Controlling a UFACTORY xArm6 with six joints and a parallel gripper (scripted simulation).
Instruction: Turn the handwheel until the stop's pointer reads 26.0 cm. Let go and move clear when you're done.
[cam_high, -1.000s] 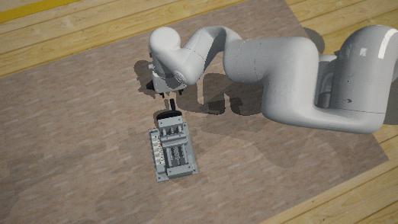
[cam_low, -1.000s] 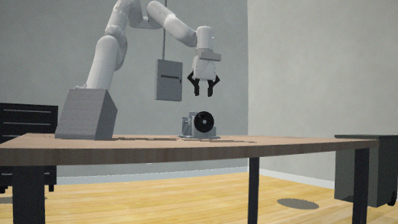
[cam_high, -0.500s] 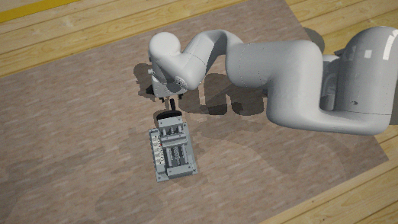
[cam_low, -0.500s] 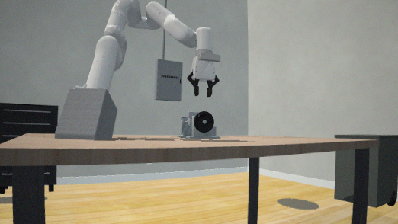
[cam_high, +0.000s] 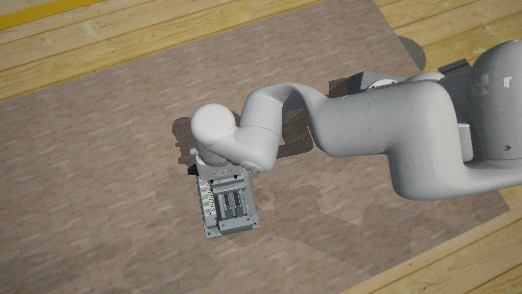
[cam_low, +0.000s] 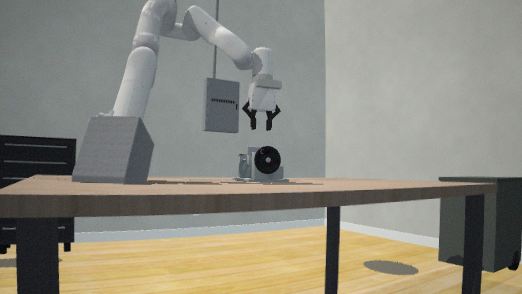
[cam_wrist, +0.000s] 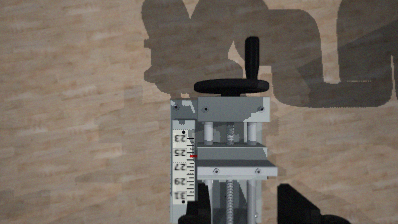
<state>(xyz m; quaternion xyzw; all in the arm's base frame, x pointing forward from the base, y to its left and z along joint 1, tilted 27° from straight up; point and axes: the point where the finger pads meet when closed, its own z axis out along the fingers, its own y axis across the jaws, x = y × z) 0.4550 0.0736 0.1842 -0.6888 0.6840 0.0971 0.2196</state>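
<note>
The handwheel is 11 cm to the right of my hand, 11 cm below it and 2 cm behind it. The rest, counted from my hand: stop carriage 11 cm below.
</note>
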